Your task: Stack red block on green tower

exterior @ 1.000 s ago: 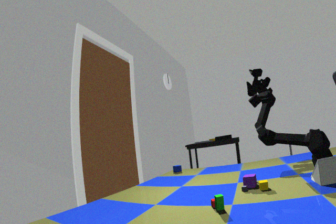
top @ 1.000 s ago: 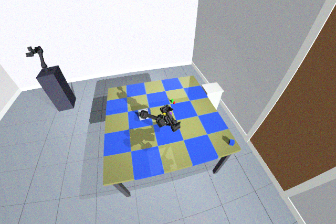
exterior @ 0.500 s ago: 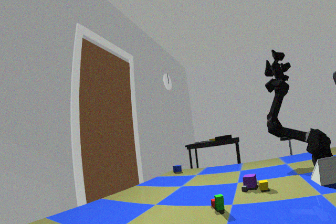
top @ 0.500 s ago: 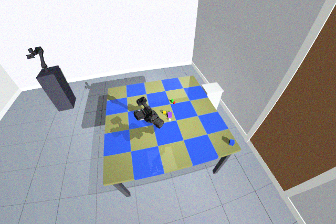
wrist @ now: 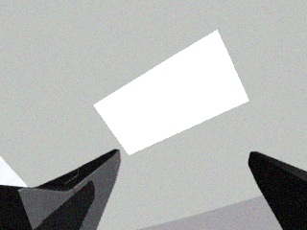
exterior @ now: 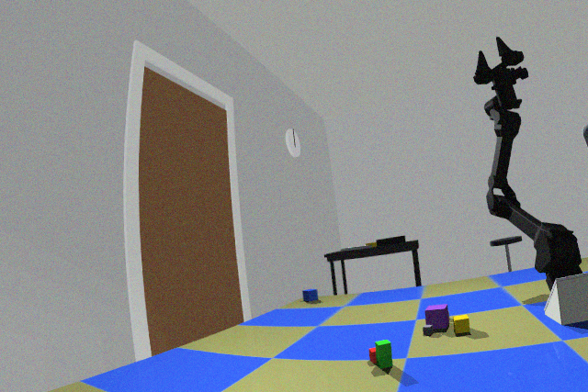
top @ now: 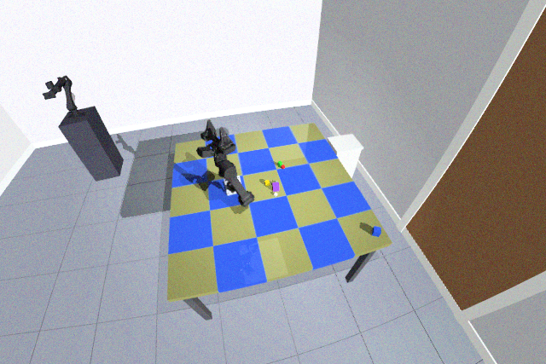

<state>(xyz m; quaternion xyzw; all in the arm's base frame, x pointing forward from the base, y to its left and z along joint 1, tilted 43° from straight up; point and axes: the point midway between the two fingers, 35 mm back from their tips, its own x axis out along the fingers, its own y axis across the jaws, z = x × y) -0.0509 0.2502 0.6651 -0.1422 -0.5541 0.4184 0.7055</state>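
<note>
The red block lies 730 mm below my gripper tip, 450 mm ahead of it and 360 mm to the left of it. The rest, counted from my gripper tip: yellow block 720 mm below, 290 mm ahead, 250 mm to the left; purple block 710 mm below, 330 mm ahead, 190 mm to the left; blue block 790 mm ahead, 710 mm below, 350 mm to the right.
</note>
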